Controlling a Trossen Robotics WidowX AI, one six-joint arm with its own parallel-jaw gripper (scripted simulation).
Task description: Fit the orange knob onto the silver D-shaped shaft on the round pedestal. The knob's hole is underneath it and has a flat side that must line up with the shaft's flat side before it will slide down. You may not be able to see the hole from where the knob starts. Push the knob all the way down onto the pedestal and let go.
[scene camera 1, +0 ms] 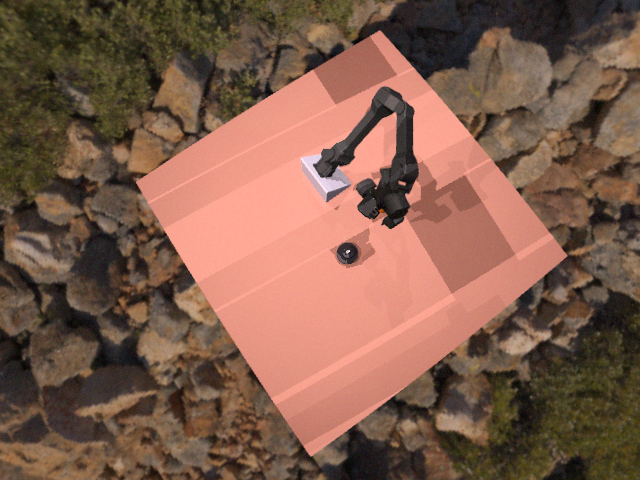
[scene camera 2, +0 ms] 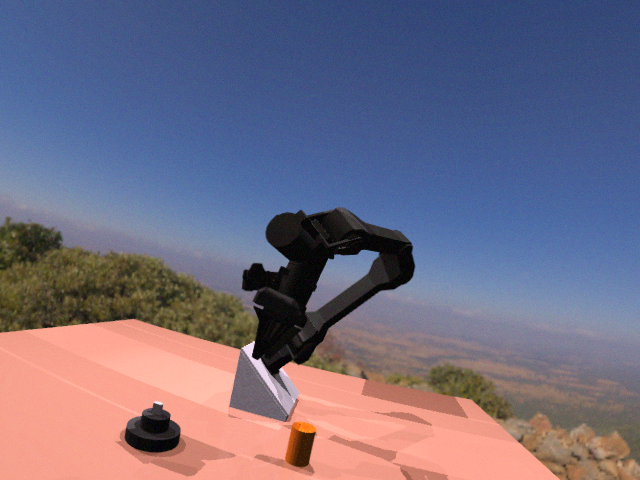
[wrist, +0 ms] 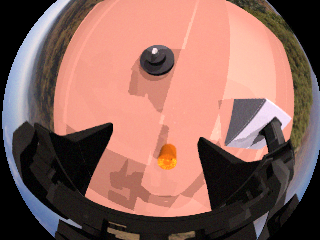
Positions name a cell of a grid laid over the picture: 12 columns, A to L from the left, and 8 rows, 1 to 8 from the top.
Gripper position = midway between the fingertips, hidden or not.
my gripper: scene camera 1 H4; scene camera 2 E6; wrist F5
